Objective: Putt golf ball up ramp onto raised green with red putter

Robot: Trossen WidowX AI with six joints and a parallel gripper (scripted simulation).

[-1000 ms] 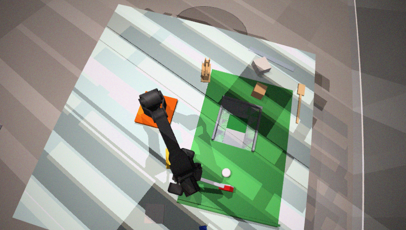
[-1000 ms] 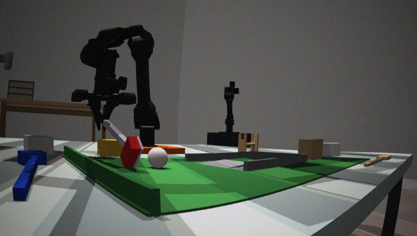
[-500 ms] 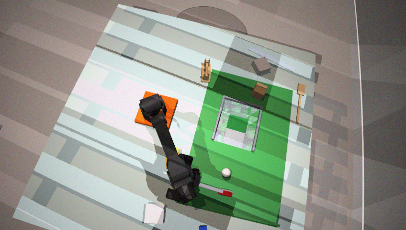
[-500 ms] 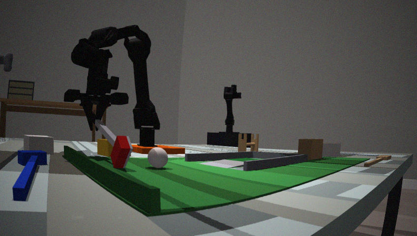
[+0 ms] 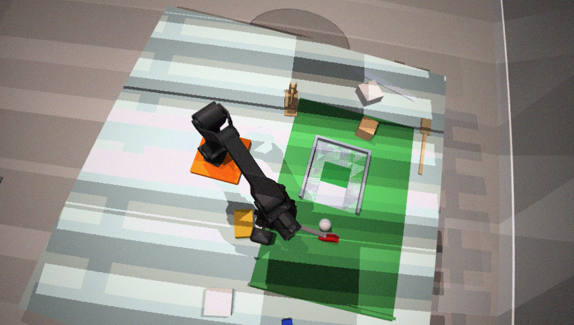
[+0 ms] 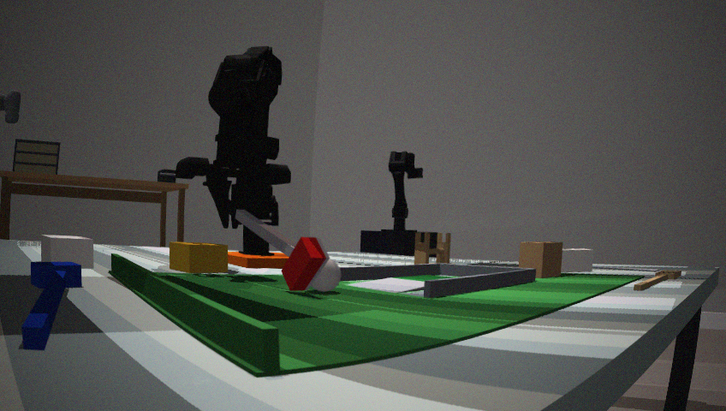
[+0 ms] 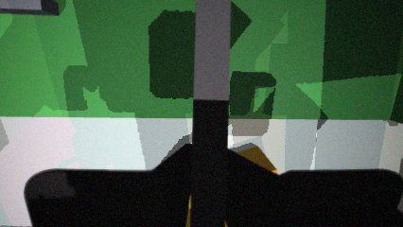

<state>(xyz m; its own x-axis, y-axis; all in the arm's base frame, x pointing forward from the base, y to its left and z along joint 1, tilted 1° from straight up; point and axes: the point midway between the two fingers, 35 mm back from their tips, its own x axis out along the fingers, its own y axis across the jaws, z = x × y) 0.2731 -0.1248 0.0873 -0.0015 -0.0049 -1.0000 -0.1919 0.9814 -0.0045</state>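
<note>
Now: the yellow block 7 cm behind my gripper tip, 5 cm below it and 4 cm to the right of it. From my gripper tip the other things lie so: blue putter (32 cm ahead, 26 cm to the right, 6 cm below); white golf ball (18 cm ahead, 8 cm to the left, 5 cm below); red putter (10 cm ahead, 2 cm to the left).
</note>
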